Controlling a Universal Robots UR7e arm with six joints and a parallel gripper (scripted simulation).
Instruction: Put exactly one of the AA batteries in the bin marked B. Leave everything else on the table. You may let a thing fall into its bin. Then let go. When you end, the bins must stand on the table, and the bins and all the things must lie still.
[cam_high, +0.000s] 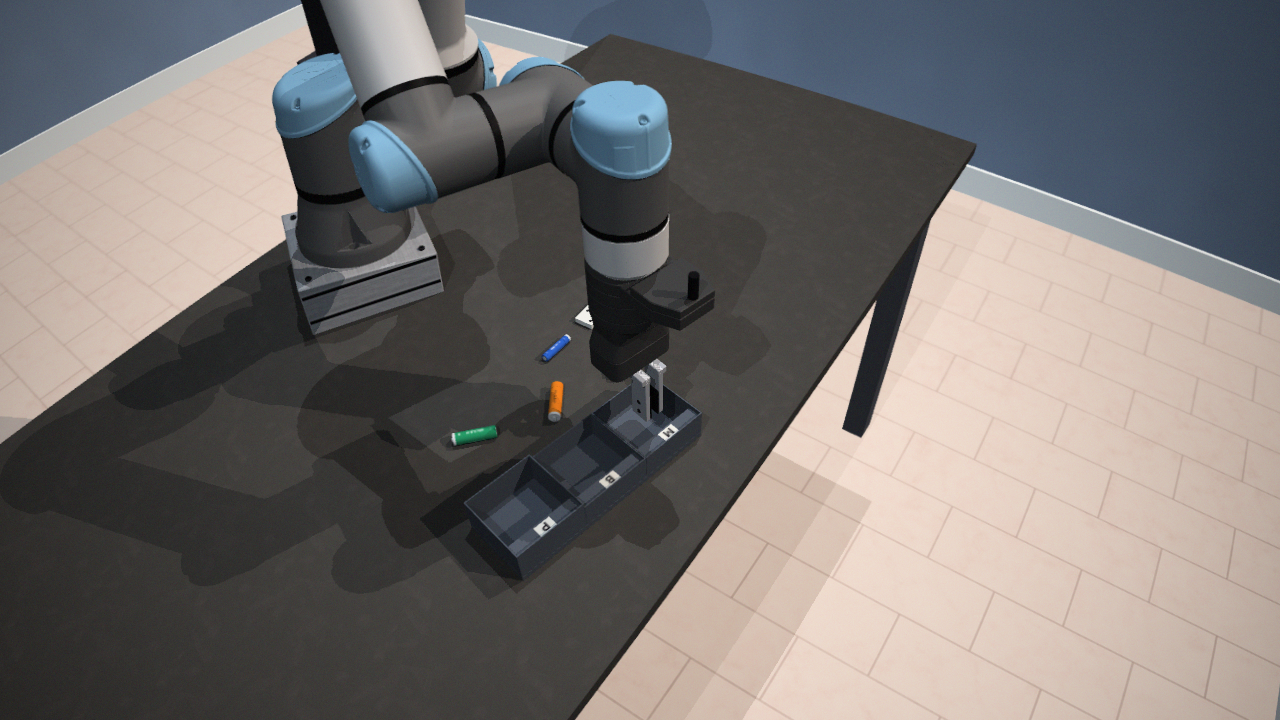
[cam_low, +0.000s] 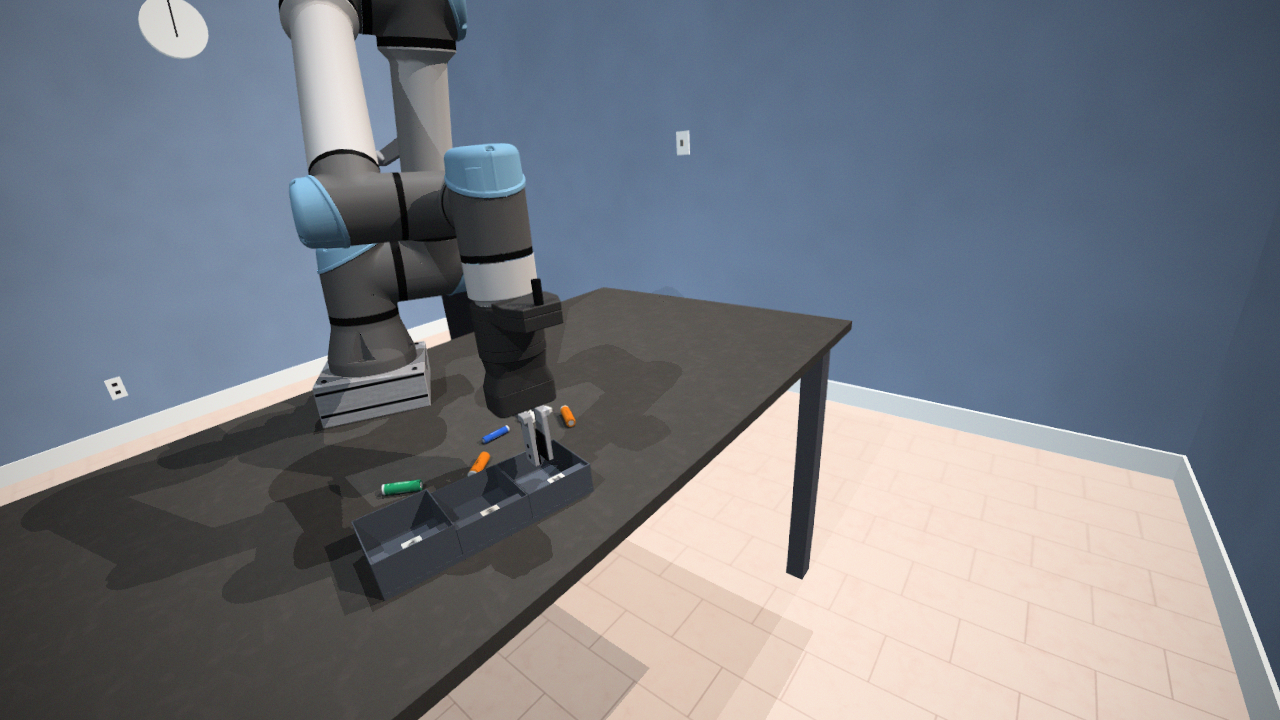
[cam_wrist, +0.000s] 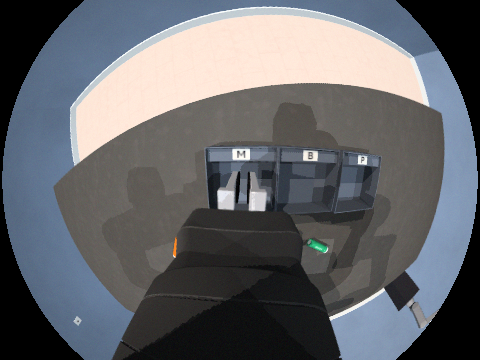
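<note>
The green battery lies 17 cm behind my hand, 8 cm to the right of it and 6 cm below it. The rest, counted from my hand: bin 3 cm behind, 7 cm to the right, 5 cm below; then brass nut 7 cm behind, 7 cm to the left, 6 cm below; then blue battery 16 cm behind, 7 cm to the left, 6 cm below.
</note>
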